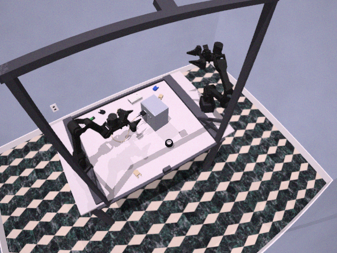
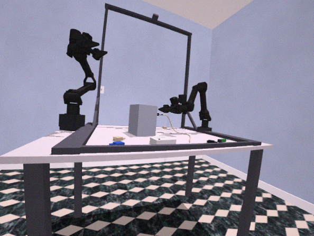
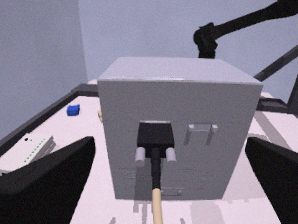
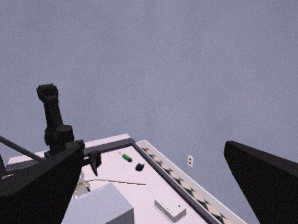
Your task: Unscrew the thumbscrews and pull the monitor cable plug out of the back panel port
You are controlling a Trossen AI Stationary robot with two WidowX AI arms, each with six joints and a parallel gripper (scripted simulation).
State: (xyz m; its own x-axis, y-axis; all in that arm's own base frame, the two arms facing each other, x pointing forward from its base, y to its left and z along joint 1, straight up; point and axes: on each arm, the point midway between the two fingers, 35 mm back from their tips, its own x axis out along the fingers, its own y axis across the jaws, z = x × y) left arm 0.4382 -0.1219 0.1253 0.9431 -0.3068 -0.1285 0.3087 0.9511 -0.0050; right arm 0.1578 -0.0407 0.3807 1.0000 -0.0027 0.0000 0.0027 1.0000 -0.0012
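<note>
My left gripper is now 10 mm short of the grey box, 170 mm to the left of it and 80 mm above it.
</note>
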